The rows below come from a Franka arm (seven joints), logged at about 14 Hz.
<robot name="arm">
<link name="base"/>
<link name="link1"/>
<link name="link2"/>
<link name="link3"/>
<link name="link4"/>
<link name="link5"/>
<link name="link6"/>
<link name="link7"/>
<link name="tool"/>
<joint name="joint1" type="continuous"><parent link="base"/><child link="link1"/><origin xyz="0 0 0.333" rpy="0 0 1.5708"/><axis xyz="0 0 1"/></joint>
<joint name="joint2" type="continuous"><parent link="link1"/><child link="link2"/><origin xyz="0 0 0" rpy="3.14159 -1.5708 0"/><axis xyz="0 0 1"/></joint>
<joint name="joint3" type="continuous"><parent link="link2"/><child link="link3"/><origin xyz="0.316 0 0" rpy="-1.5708 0 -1.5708"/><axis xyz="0 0 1"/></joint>
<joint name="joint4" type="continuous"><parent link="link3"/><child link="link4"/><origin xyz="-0.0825 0 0" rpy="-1.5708 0 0"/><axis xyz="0 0 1"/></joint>
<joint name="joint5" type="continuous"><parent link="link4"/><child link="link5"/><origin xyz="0.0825 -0.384 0" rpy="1.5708 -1.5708 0"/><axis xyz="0 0 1"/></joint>
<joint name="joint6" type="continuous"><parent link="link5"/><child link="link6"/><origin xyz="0 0 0" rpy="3.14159 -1.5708 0"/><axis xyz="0 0 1"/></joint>
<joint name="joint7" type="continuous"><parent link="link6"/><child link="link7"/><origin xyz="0 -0.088 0" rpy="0 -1.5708 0"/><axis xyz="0 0 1"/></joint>
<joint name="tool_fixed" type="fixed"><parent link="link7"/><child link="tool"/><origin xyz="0 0 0.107" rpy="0 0 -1.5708"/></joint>
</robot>
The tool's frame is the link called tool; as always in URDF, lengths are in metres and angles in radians. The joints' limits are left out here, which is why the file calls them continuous.
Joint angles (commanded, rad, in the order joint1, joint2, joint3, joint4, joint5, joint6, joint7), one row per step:
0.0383 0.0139 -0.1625 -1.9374 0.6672 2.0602 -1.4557
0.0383 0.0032 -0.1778 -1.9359 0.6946 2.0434 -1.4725
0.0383 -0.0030 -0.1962 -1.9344 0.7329 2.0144 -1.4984
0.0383 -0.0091 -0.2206 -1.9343 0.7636 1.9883 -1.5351
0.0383 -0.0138 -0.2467 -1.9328 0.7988 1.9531 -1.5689
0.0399 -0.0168 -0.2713 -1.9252 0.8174 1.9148 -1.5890
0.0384 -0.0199 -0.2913 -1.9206 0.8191 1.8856 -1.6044
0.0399 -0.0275 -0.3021 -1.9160 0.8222 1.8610 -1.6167
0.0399 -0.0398 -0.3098 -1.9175 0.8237 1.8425 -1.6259
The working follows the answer.
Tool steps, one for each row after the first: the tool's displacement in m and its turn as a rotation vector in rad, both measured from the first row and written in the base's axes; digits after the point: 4 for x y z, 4 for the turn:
-0.0030 -0.0063 0.0065 0.0267 -0.0120 -0.0019
-0.0061 -0.0126 0.0101 0.0654 -0.0186 0.0042
-0.0097 -0.0227 0.0131 0.0940 -0.0330 0.0141
-0.0138 -0.0325 0.0159 0.1310 -0.0431 0.0244
-0.0173 -0.0409 0.0200 0.1567 -0.0460 0.0355
-0.0211 -0.0500 0.0225 0.1655 -0.0458 0.0444
-0.0245 -0.0526 0.0278 0.1746 -0.0510 0.0603
-0.0290 -0.0549 0.0330 0.1823 -0.0567 0.0719

Tool pose at each row, in the base's axes (x y z in m, rotation vector in rad; rounded; the steps above come from the unrounded poses):
0.5770 -0.0386 0.4956 -2.3489 -1.3470 -0.6999
0.5741 -0.0448 0.5021 -2.3290 -1.3324 -0.7292
0.5709 -0.0511 0.5058 -2.2933 -1.3161 -0.7548
0.5673 -0.0612 0.5088 -2.2617 -1.3136 -0.7836
0.5633 -0.0710 0.5115 -2.2233 -1.3039 -0.8105
0.5598 -0.0795 0.5156 -2.1937 -1.2995 -0.8224
0.5559 -0.0885 0.5181 -2.1795 -1.3029 -0.8235
0.5526 -0.0912 0.5234 -2.1589 -1.3151 -0.8292
0.5480 -0.0934 0.5286 -2.1427 -1.3241 -0.8360

